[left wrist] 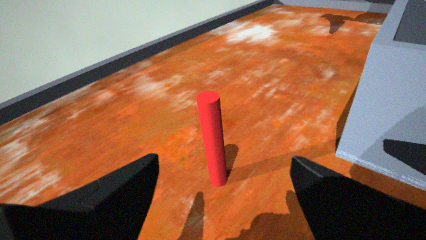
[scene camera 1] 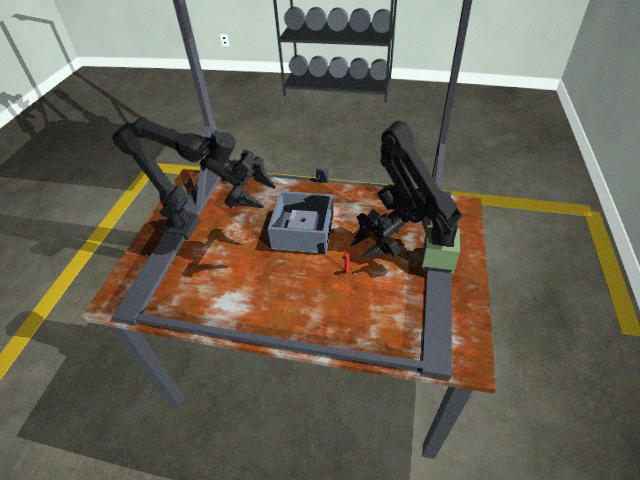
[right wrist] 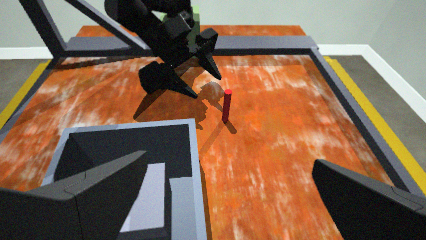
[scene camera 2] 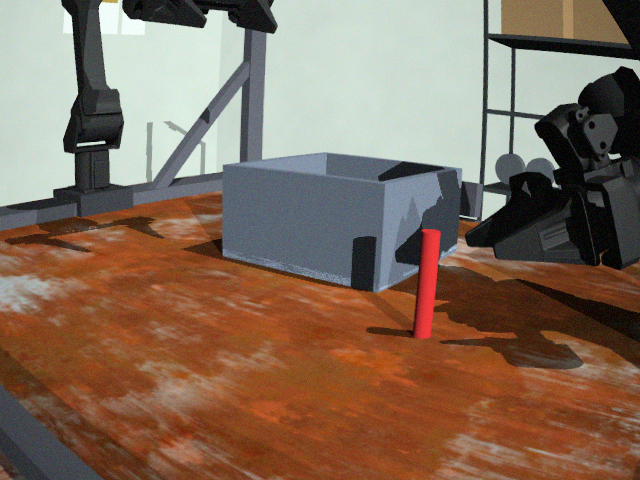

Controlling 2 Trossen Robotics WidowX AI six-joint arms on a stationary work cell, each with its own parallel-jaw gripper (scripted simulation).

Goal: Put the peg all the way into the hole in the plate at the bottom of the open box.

Labels:
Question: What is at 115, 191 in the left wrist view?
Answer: My left gripper.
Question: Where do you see a red peg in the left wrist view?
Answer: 208, 102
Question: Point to a grey frame rail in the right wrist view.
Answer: At 225, 45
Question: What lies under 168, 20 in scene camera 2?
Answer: My right gripper.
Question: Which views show my left gripper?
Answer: The left wrist view, scene camera 1, the right wrist view and scene camera 2: all of them.

